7 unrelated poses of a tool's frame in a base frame.
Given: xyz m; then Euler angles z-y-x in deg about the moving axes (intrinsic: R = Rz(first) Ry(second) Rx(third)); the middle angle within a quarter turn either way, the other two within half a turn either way.
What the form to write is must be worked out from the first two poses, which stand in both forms.
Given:
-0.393 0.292 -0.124 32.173 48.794 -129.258
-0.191 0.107 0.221 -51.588 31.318 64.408
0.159 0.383 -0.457 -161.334 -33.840 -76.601
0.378 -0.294 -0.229 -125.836 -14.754 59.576
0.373 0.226 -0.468 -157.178 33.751 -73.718
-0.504 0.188 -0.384 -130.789 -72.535 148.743
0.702 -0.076 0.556 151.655 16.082 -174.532
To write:
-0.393 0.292 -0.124 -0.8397 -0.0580 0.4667 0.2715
-0.191 0.107 0.221 0.5614 -0.0177 -0.4840 0.6710
0.159 0.383 -0.457 0.3215 -0.5481 0.7701 0.0562
0.378 -0.294 -0.229 0.1251 -0.4894 -0.7373 0.4486
0.373 0.226 -0.468 0.1141 0.6086 -0.7161 0.3222
-0.504 0.188 -0.384 0.1784 -0.7723 0.0397 0.6084
0.702 -0.076 0.556 0.2486 0.9573 -0.0800 0.1239

